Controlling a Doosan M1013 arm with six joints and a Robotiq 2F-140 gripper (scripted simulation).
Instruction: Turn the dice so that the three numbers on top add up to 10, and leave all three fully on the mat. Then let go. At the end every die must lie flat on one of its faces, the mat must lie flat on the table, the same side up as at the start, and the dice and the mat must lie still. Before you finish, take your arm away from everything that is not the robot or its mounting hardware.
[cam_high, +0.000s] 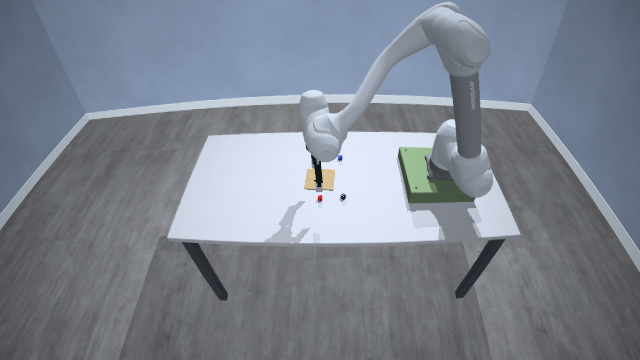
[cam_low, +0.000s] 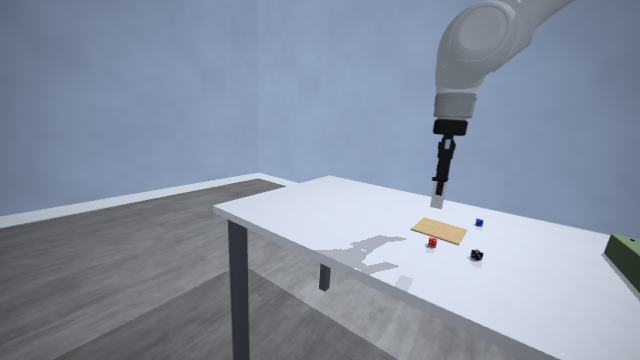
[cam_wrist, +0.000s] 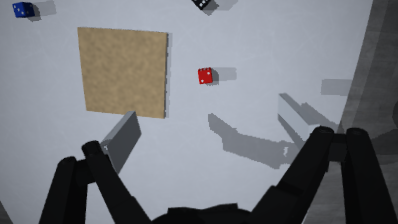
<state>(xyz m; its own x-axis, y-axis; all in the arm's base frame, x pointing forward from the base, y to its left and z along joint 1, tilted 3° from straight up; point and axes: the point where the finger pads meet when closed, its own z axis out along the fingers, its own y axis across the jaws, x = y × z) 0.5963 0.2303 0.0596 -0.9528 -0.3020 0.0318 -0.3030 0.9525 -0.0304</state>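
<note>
My hand is 10 mm past the red die and 130 mm above it. Round my hand: black die (110 mm behind, 30 mm to the right, 130 mm below); blue die (70 mm behind, 300 mm to the right, 130 mm below); tan mat (10 mm ahead, 140 mm to the right, 140 mm below).
</note>
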